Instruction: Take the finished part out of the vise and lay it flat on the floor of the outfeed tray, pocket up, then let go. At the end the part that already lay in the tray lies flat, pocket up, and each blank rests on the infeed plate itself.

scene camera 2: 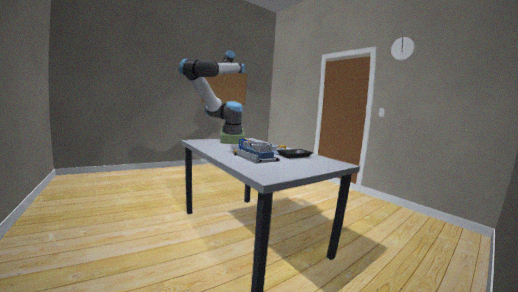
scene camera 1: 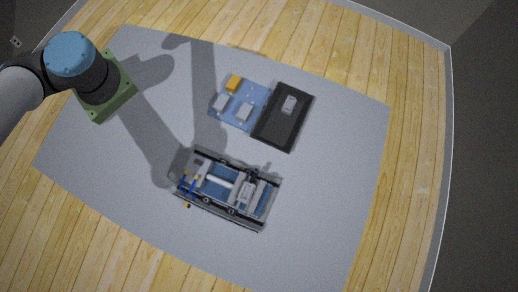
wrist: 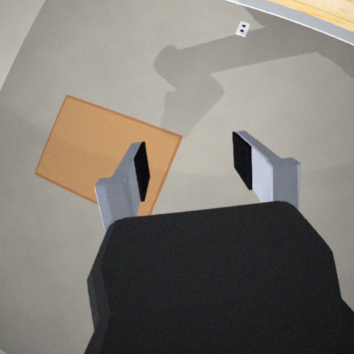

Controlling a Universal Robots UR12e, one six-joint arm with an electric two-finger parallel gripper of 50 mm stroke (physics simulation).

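Frame: origin at the arm's base, x up, y right, z ahead, level; metres.
Seen in the pictures: arm's base, origin of the base link: (scene camera 2: pixel 232 131) (scene camera 1: pixel 98 82).
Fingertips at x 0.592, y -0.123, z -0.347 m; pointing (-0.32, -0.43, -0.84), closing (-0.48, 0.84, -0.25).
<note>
Pixels of each thing's top centre, then the offset from my fingertips to it.
- finished part, middle of its top: (scene camera 1: pixel 246 191) dx -0.587, dy +0.383, dz +1.004 m
- vise, middle of its top: (scene camera 1: pixel 223 184) (scene camera 2: pixel 256 142) dx -0.603, dy +0.374, dz +0.935 m
- grey part, middle of its top: (scene camera 1: pixel 289 102) dx -0.655, dy +0.045, dz +1.077 m
- blue infeed plate, middle of its top: (scene camera 1: pixel 240 101) dx -0.694, dy +0.058, dz +0.903 m
- orange block, middle of its top: (scene camera 1: pixel 233 81) dx -0.658, dy +0.003, dz +0.866 m
The finished part (scene camera 1: pixel 246 192) is a small light grey block between two jaws of the vise (scene camera 1: pixel 237 187) (scene camera 2: pixel 257 151). The outfeed tray (scene camera 1: pixel 280 126) (scene camera 2: pixel 296 153) is black; a grey part (scene camera 1: pixel 289 104) lies in it towards its back end, apparently flat, its pocket too small to make out surely. Two grey blanks (scene camera 1: pixel 220 103) (scene camera 1: pixel 244 112) are on the blue infeed plate (scene camera 1: pixel 240 97); they look level, but fine tilt cannot be told. My gripper (wrist: pixel 190 154) is open and empty in the wrist view, facing a wall, away from the vise and tray.
An orange block (scene camera 1: pixel 233 83) stands at the infeed plate's back corner. Blue bars with orange ends (scene camera 1: pixel 193 186) stand at the vise's left end. The arm (scene camera 2: pixel 205 68) is raised high above its green base (scene camera 1: pixel 112 102) (scene camera 2: pixel 232 137). An orange-brown panel (wrist: pixel 107 145) is on the wall.
</note>
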